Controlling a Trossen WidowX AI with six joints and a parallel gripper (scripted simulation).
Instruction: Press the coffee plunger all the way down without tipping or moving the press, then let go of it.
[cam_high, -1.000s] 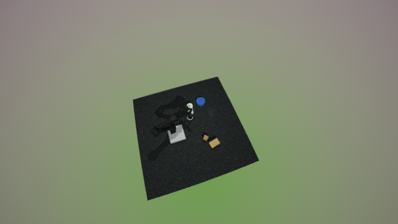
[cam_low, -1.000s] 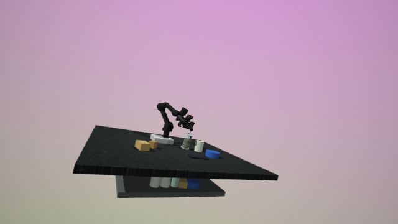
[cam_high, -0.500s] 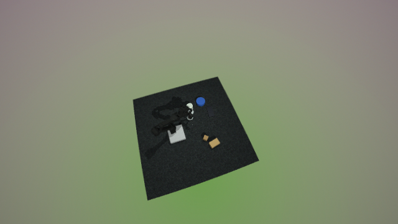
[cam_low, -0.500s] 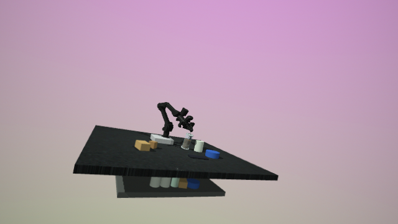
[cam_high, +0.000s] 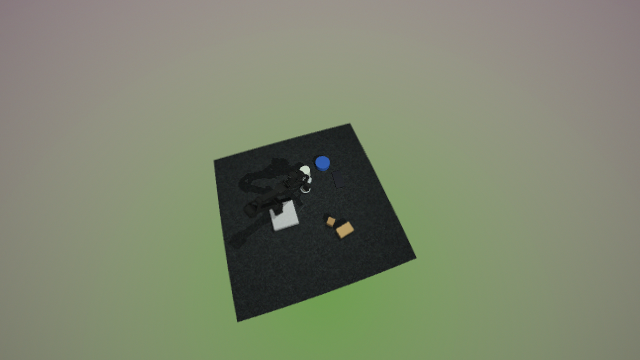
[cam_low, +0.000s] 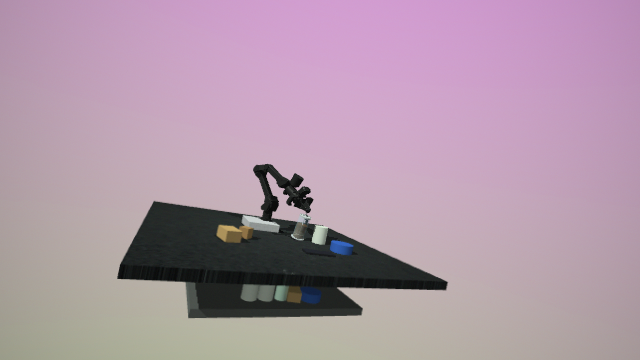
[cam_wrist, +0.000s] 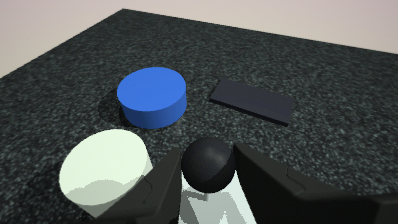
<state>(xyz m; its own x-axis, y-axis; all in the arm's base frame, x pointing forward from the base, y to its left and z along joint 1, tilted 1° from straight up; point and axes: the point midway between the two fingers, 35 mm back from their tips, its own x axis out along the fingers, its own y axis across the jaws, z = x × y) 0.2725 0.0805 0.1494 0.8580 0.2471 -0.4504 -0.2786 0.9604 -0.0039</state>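
Right now the coffee press is 30 mm behind my gripper tip, 10 mm to the left of it and 80 mm below it. From my gripper tip the other things lie so: flat dark slab (240 mm ahead, 60 mm to the right, 170 mm below); shelf (50 mm behind, 80 mm to the right, 490 mm below).
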